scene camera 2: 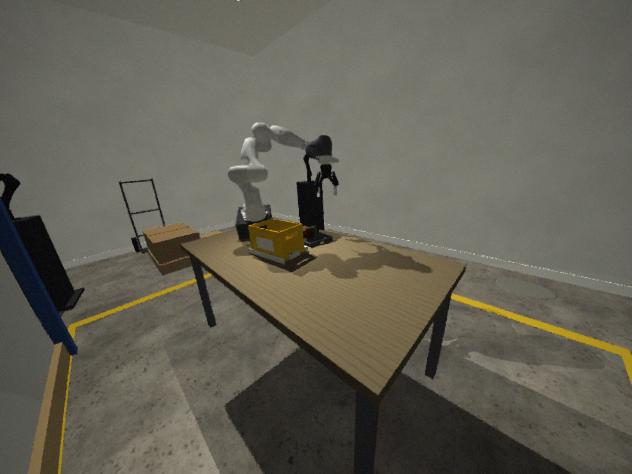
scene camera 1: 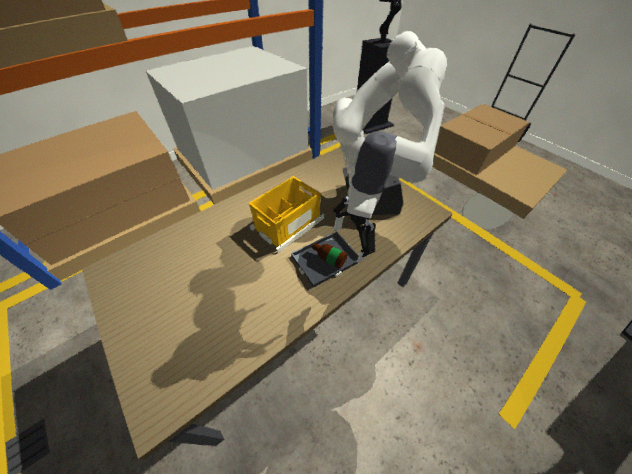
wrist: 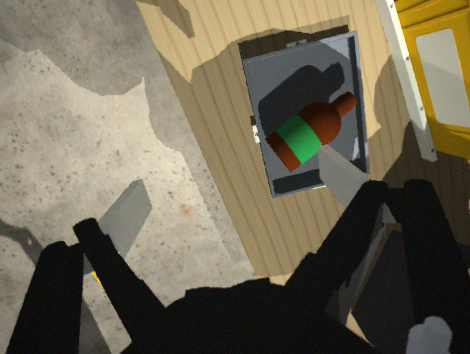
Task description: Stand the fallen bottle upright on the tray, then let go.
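A brown bottle with a green label (scene camera 1: 334,255) (scene camera 2: 310,232) (wrist: 304,137) lies on its side in the dark grey tray (scene camera 1: 313,273) (scene camera 2: 321,239) (wrist: 264,75). In the wrist view its neck points to the upper right, toward the yellow crate's side, and its base is near the tray's opposite long wall. My gripper (scene camera 1: 351,238) (scene camera 2: 327,192) (wrist: 231,178) is wide open and empty, above the table beside the tray. In the wrist view one fingertip overlaps the picture of the bottle's lower edge; the other shows against the floor, beyond the table edge. In scene camera 2 the crate partly hides bottle and tray.
A yellow crate (scene camera 1: 264,220) (scene camera 2: 289,246) (wrist: 415,17) with inner dividers stands on a white base close to the tray. The wooden table's (scene camera 1: 168,301) (scene camera 2: 347,306) long edge runs near the tray's other side. A rack and cardboard boxes stand beyond the table.
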